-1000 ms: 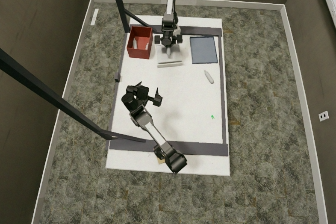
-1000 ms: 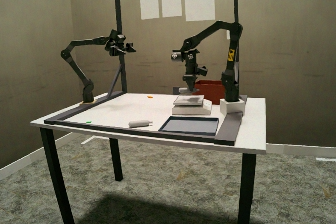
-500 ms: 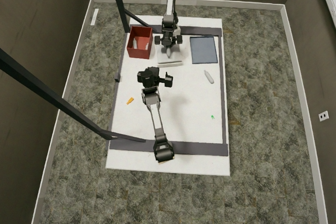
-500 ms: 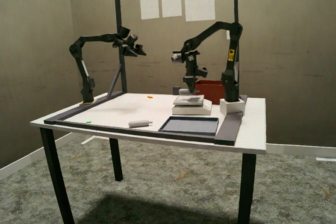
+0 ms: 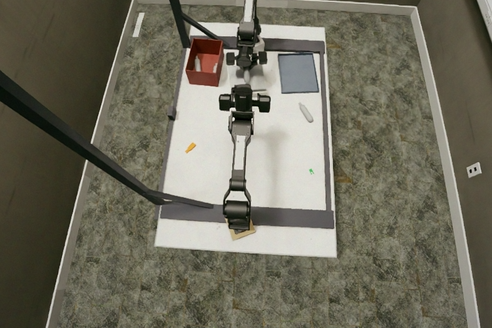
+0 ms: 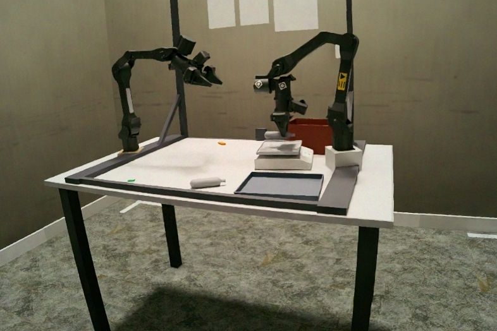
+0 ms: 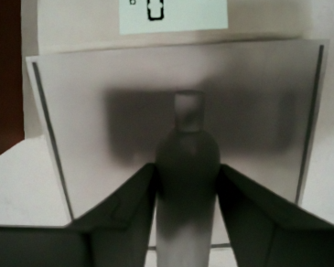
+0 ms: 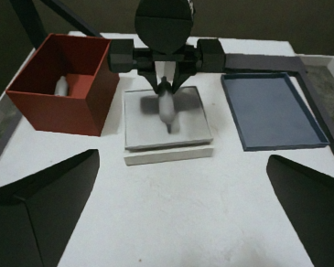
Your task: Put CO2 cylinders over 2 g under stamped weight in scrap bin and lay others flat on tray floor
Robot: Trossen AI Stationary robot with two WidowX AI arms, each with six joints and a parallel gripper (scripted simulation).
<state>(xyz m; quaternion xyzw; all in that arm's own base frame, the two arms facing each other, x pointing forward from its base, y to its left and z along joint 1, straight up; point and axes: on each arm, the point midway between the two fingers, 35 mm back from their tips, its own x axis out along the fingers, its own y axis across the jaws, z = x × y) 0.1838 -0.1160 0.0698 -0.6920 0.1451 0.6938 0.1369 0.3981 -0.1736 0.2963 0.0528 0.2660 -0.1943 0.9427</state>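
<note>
The scale platform lies 9 cm below my left hand and 2 cm to the right of it. From my left hand the other things lie so: scale 10 cm below, 1 cm to the right; red scrap bin 21 cm behind, 11 cm below, 6 cm to the left; tray 26 cm ahead, 13 cm below, 6 cm to the left.
</note>
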